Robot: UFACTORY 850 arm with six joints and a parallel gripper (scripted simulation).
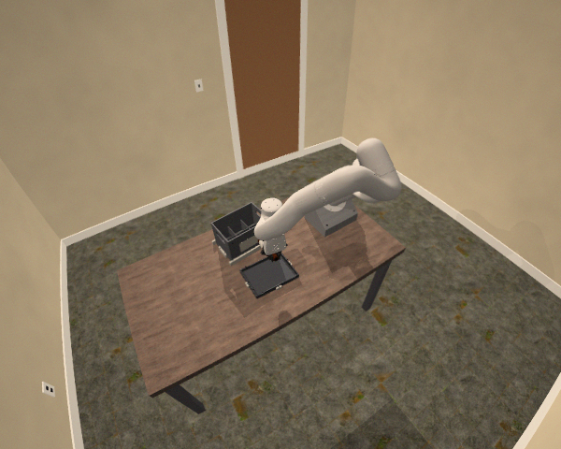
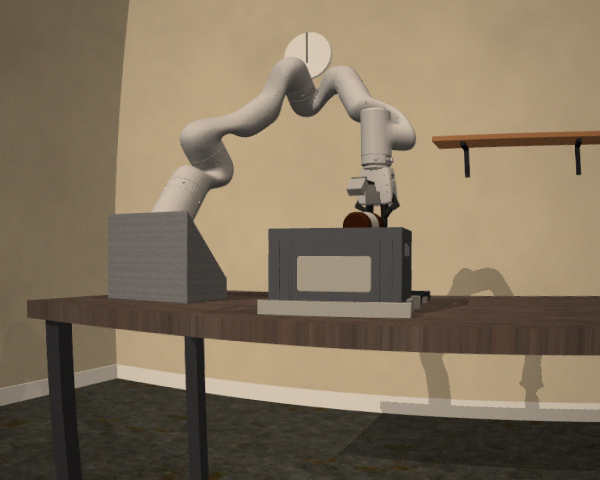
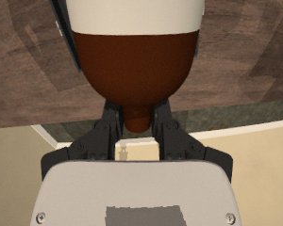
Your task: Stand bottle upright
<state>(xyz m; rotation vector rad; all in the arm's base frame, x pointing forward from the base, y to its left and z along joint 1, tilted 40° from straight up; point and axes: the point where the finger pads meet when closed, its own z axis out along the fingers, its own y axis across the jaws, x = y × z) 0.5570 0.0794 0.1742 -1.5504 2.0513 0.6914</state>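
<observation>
Right now my hand is 10 mm past the brown bottle, 50 mm to the left of it and 10 mm above it. Also, from my hand: grey crate 20 mm behind, 330 mm to the right, 120 mm below; then dark tray 10 mm ahead, 50 mm to the right, 190 mm below.
</observation>
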